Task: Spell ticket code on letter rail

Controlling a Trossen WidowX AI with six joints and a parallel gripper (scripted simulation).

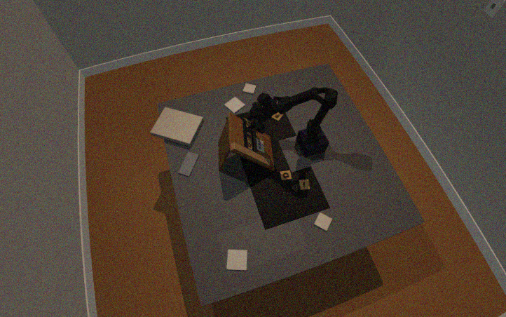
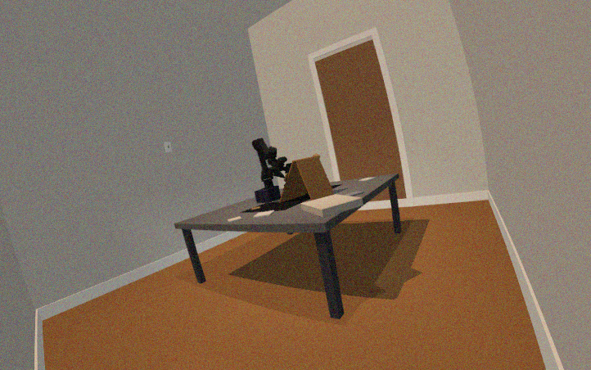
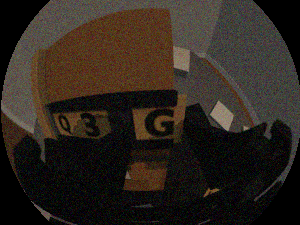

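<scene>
My gripper tip is 110 mm to the right of the white ticket, 80 mm above it and 30 mm past it. Round my gripper tip: black mat 180 mm to the left, 170 mm below, 140 mm behind; then grey slab 390 mm ahead, 170 mm below, 40 mm to the left; then letter tile 240 mm behind, 170 mm below, 110 mm to the right.
</scene>
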